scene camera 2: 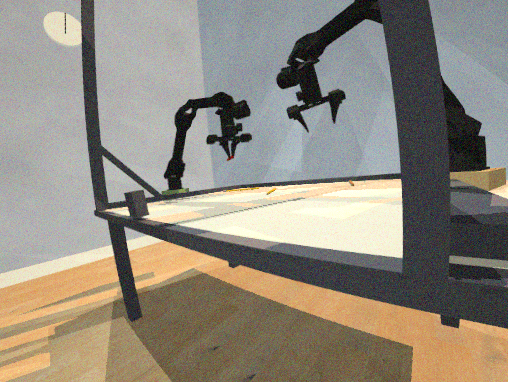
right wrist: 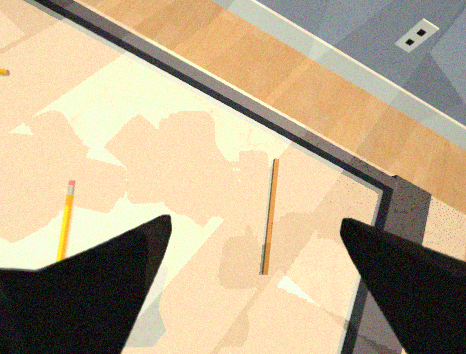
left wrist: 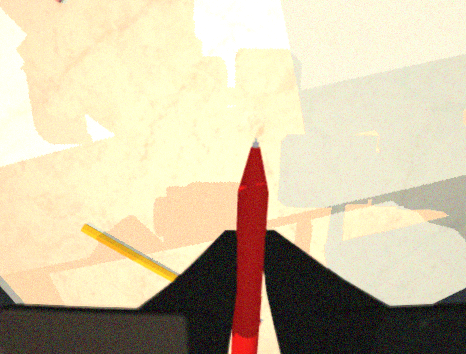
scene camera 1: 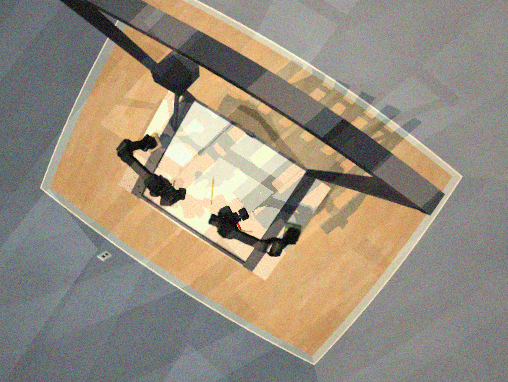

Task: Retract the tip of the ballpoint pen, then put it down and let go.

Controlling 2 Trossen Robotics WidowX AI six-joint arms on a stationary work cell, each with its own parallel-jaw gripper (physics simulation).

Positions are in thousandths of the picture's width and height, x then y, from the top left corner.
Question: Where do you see a red ballpoint pen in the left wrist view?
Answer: At 544,552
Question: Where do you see a dark metal frame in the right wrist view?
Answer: At 866,595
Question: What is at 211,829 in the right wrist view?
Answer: The right gripper.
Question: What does the right gripper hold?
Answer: Nothing.
